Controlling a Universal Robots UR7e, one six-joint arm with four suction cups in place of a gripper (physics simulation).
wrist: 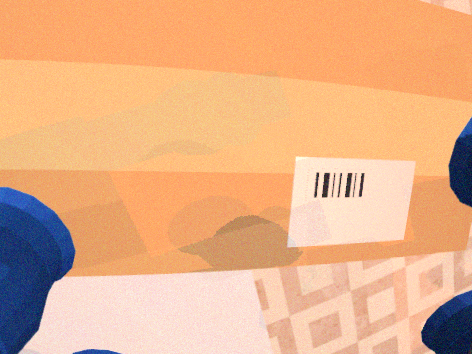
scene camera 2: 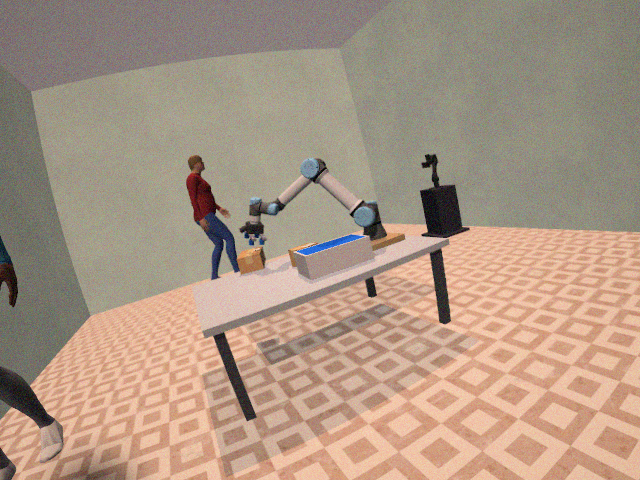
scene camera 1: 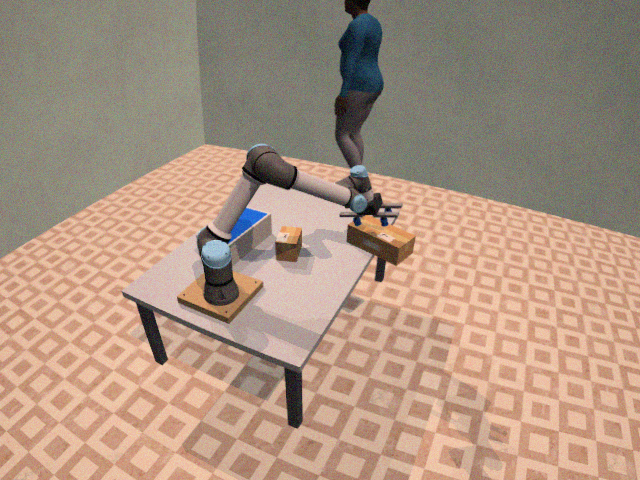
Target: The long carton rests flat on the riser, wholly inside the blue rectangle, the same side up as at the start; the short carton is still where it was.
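Seen in the pictures: hand, tool point: (wrist: pixel 272 294) (scene camera 1: pixel 373 219); arm's base, link origin: (scene camera 2: pixel 375 237) (scene camera 1: pixel 221 294).
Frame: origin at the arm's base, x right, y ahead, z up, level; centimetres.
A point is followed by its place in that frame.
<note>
The long carton (scene camera 1: pixel 381 242) @[x 41.6, y 66.5, z 5.6 cm] (scene camera 2: pixel 251 259) @[x 21.9, y 76.1, z 4.5 cm] lies flat at the table's far right corner and hangs partly over the edge. Its top with a barcode label (wrist: pixel 350 201) @[x 41.8, y 70.3, z 6.9 cm] fills the wrist view. My suction gripper (scene camera 1: pixel 370 221) @[x 34.6, y 70.5, z 14.1 cm] (scene camera 2: pixel 255 240) @[x 34.6, y 70.5, z 14.1 cm] hangs close over the carton's top with the suction off; I cannot tell whether the cups touch it. One blue cup (wrist: pixel 64 247) shows at the wrist view's left edge. The short carton (scene camera 1: pixel 289 243) @[x 7.1, y 39.7, z 6.8 cm] (scene camera 2: pixel 298 248) @[x 0.8, y 48.9, z 6.7 cm] stands mid-table beside the riser (scene camera 1: pixel 255 235) @[x -14.7, y 40.9, z 3.1 cm] (scene camera 2: pixel 332 261) @[x -34.7, y 40.9, z 2.0 cm], whose top bears the blue rectangle (scene camera 1: pixel 247 223) @[x -19.2, y 40.6, z 8.6 cm] (scene camera 2: pixel 330 244) @[x -25.4, y 37.1, z 8.7 cm].
A person (scene camera 1: pixel 358 86) (scene camera 2: pixel 206 210) walks on the floor just behind the table's far side, near the arm. My base (scene camera 1: pixel 220 281) @[x 4.6, y -3.5, z 11.0 cm] stands on a wooden plate at the table's (scene camera 1: pixel 309 305) @[x 32.3, y 18.4, z -3.4 cm] (scene camera 2: pixel 247 295) @[x -29.3, y 85.1, z -3.3 cm] near left. A black pedestal (scene camera 2: pixel 440 210) stands beyond the table.
</note>
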